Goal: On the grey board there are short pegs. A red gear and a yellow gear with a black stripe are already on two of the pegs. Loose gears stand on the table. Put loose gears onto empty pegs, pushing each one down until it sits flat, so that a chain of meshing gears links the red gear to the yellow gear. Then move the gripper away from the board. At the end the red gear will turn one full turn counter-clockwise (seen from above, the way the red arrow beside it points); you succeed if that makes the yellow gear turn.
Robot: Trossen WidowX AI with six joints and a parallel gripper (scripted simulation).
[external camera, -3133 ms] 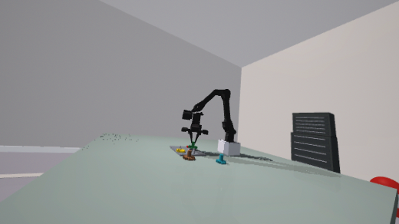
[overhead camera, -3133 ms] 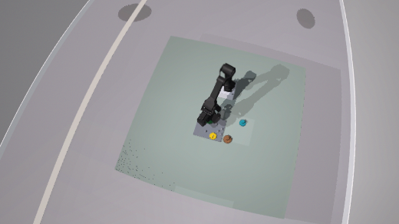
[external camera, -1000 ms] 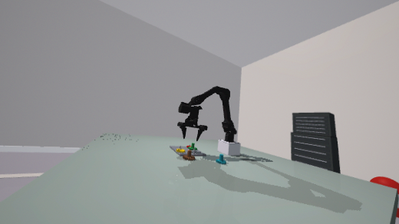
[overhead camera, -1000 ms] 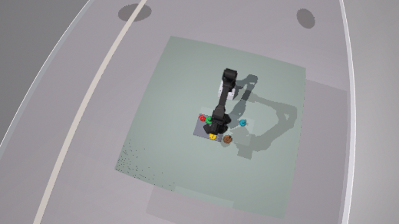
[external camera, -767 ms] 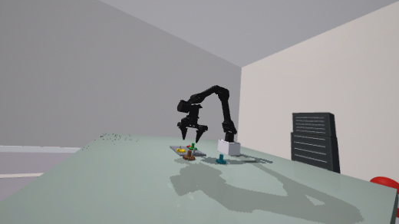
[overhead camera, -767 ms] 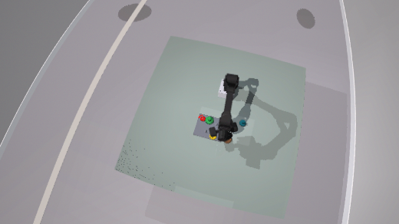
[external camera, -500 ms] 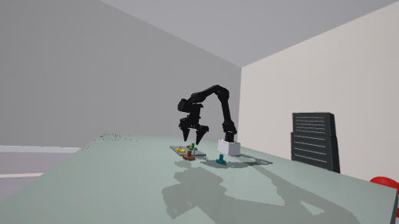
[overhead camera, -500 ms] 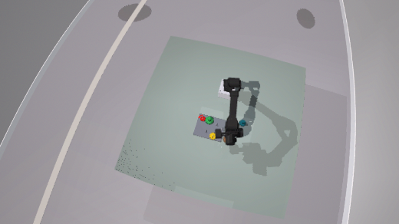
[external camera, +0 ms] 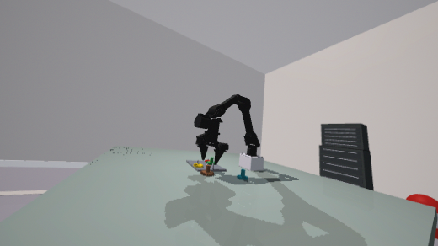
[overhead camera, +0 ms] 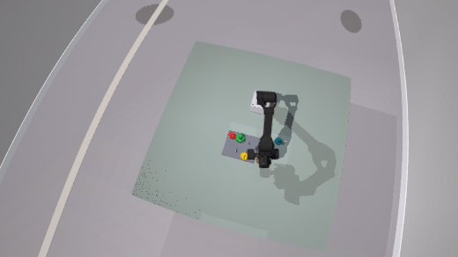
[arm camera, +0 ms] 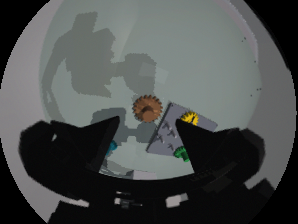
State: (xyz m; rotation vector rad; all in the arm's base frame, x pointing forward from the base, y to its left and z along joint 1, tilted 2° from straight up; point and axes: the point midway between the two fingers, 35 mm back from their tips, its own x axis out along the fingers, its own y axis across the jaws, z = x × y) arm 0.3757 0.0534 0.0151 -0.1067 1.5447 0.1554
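Now: the brown gear 40 mm below my gripper tip. From my gripper tip the other things lie so: yellow gear: 110 mm to the right, 40 mm below; then green gear: 120 mm behind, 160 mm to the right, 30 mm below; then teal gear: 140 mm behind, 90 mm to the left, 40 mm below.
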